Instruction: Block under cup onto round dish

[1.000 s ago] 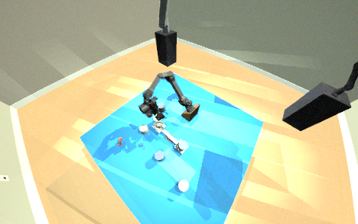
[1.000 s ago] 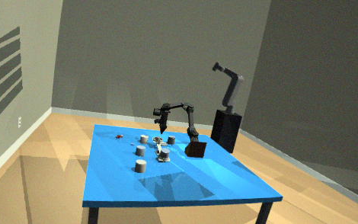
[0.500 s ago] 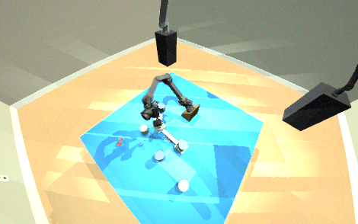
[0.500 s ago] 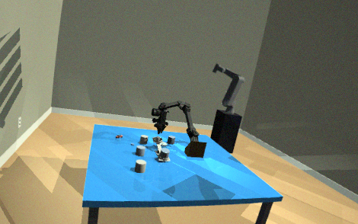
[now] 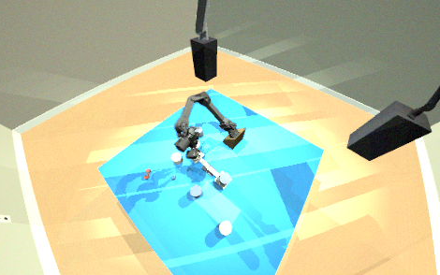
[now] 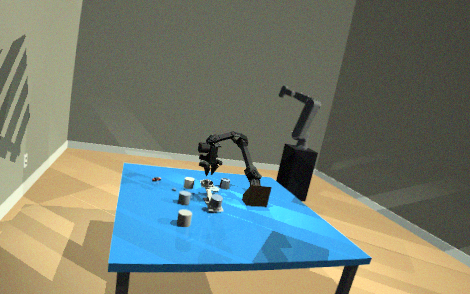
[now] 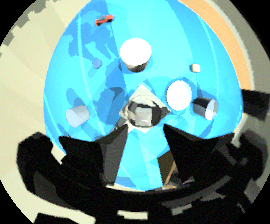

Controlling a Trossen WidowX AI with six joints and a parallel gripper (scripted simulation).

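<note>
Right now my gripper tip is 4 cm above the grey block. The rest, counted from my gripper tip: small red thing 32 cm ahead, 18 cm to the right, 12 cm below; then round dish 7 cm behind, 11 cm to the right, 13 cm below.
</note>
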